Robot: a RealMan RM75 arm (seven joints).
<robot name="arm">
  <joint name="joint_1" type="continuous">
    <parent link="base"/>
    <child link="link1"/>
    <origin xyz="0 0 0.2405"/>
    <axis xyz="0 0 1"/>
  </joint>
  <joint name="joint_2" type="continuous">
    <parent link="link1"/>
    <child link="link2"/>
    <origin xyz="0 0 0"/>
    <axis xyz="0 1 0"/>
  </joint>
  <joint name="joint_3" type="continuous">
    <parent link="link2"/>
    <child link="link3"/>
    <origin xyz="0 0 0.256"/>
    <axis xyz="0 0 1"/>
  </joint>
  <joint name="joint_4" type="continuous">
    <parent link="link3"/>
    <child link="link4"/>
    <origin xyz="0 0 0"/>
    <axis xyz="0 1 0"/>
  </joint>
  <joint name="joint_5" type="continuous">
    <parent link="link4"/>
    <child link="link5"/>
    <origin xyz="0 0 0.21"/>
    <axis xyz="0 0 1"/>
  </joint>
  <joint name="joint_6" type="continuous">
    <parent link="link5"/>
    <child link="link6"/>
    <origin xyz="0 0 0"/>
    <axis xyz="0 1 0"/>
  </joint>
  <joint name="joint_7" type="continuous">
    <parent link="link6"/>
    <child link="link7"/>
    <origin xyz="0 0 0.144"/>
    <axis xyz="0 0 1"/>
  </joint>
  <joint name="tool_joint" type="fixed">
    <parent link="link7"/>
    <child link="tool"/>
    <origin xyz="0 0 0"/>
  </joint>
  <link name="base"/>
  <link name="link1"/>
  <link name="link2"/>
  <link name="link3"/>
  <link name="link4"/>
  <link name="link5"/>
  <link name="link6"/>
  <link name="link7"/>
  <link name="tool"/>
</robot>
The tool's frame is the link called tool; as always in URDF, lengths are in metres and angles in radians. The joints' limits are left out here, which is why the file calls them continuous.
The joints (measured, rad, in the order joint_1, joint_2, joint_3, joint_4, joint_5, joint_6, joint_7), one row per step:
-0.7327 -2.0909 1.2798 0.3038 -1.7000 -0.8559 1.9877
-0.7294 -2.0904 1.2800 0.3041 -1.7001 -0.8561 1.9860
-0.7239 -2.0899 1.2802 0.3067 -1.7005 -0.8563 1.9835
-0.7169 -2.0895 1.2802 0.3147 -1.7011 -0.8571 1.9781
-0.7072 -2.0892 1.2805 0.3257 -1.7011 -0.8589 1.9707
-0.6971 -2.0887 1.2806 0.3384 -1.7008 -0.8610 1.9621
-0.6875 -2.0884 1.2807 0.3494 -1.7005 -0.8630 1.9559
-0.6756 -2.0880 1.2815 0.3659 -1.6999 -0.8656 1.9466
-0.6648 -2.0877 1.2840 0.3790 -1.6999 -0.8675 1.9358
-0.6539 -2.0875 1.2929 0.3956 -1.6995 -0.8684 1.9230
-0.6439 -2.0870 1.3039 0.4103 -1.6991 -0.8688 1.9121
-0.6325 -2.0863 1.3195 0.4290 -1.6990 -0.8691 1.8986
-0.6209 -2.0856 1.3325 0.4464 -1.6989 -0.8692 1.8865
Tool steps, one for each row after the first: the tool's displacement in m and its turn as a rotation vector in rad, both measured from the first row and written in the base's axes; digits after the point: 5 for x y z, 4 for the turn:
-0.00131 -0.00065 0.00023 0.0000 -0.0006 0.0043
-0.00294 -0.00141 0.00076 0.0012 -0.0021 0.0097
-0.00386 -0.00165 0.00193 0.0047 -0.0063 0.0145
-0.00507 -0.00222 0.00335 0.0082 -0.0118 0.0202
-0.00609 -0.00260 0.00507 0.0124 -0.0179 0.0258
-0.00726 -0.00321 0.00651 0.0160 -0.0227 0.0302
-0.00807 -0.00361 0.00858 0.0211 -0.0292 0.0342
-0.00918 -0.00442 0.01003 0.0236 -0.0353 0.0408
-0.00953 -0.00533 0.01103 0.0235 -0.0385 0.0435
-0.00999 -0.00648 0.01161 0.0216 -0.0390 0.0445
-0.00997 -0.00779 0.01211 0.0184 -0.0390 0.0435
-0.01031 -0.00914 0.01274 0.0164 -0.0395 0.0440

